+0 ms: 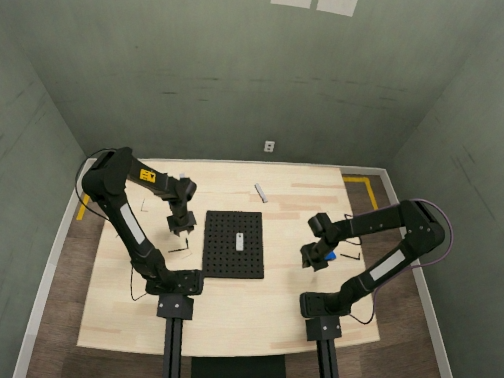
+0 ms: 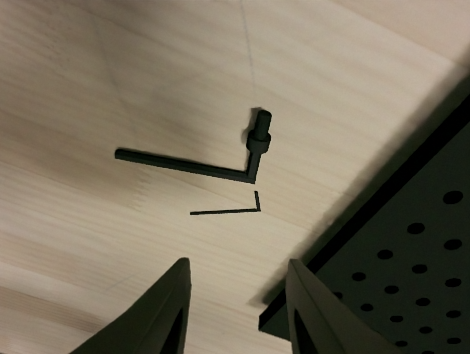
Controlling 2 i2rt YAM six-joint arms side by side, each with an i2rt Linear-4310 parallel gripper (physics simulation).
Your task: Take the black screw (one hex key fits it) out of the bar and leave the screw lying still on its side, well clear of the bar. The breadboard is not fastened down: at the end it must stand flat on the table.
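Seen in the pictures: left gripper, fingertip midpoint: (image 1: 183,235) (image 2: 238,272); right gripper, fingertip midpoint: (image 1: 303,267); left arm's base, link origin: (image 1: 172,282); right arm's base, link origin: (image 1: 328,304).
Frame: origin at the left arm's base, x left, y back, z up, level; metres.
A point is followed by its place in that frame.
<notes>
The black screw (image 1: 187,242) @(x 0.001, y -0.213, z -0.195 m) (image 2: 259,143) @(x 0.005, y -0.220, z -0.192 m) lies on its side on the table, left of the breadboard (image 1: 220,272) @(x -0.146, y -0.088, z -0.180 m) (image 2: 380,215) @(x -0.072, y -0.216, z -0.180 m) and apart from it. Its head sits on the short arm of a black hex key (image 1: 177,250) @(x 0.041, y -0.175, z -0.199 m) (image 2: 185,166) @(x 0.037, y -0.180, z -0.200 m), whose long arm also lies on the table. The light bar (image 1: 239,242) @(x -0.218, y -0.217, z -0.170 m) is on the breadboard, which looks flat on the table. My left gripper (image 1: 183,234) @(x 0.004, y -0.212, z -0.113 m) (image 2: 238,272) @(x 0.004, y -0.212, z -0.113 m) is partly open and empty, just above and beside the screw and key. My right gripper (image 1: 309,268) @(x -0.455, y -0.089, z -0.091 m) is shut and empty, right of the breadboard.
A thinner hex key (image 2: 225,212) @(x -0.001, y -0.154, z -0.203 m) lies close to the screw's key. Another thin key (image 1: 144,205) @(x 0.243, y -0.381, z -0.201 m) lies at the far left. A grey strip (image 1: 261,193) @(x -0.317, y -0.477, z -0.189 m) lies behind the breadboard. A blue object (image 1: 330,255) and a dark hex key (image 1: 351,257) @(x -0.726, y -0.161, z -0.198 m) are by the right gripper.
</notes>
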